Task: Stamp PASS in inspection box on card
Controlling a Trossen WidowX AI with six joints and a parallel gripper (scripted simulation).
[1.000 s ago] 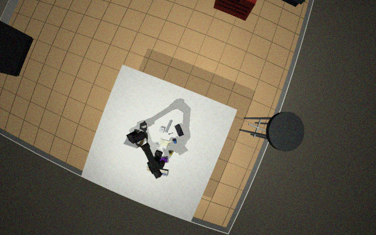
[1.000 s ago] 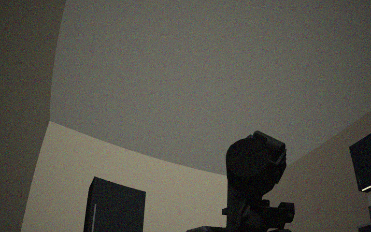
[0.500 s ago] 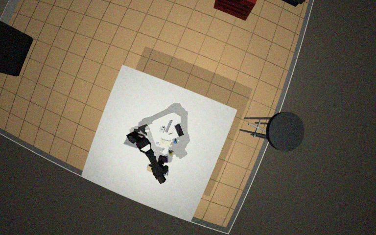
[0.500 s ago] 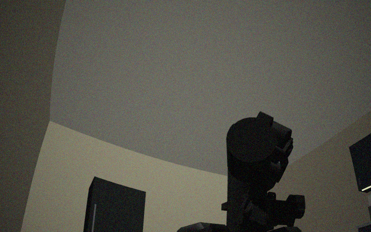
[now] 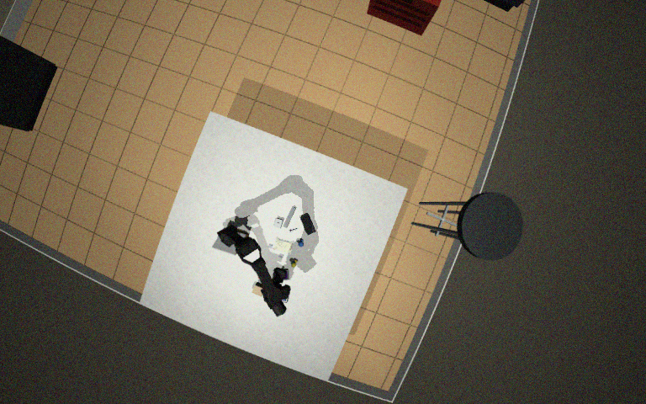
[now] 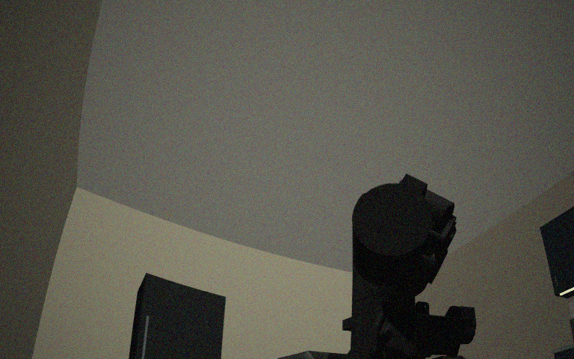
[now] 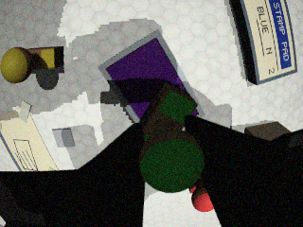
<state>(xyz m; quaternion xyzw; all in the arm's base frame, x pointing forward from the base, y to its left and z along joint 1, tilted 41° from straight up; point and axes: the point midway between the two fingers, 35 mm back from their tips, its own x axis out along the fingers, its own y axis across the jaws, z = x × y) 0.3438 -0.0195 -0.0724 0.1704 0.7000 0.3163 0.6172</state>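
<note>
Now: the purple ink pad 80 mm below my gripper tip. From my gripper tip the other things lie so: yellow-knobbed stamp (30 mm ahead, 110 mm to the left, 70 mm below); red-knobbed stamp (100 mm behind, 50 mm to the right, 70 mm below); PASS stamp (right at my gripper tip).
</note>
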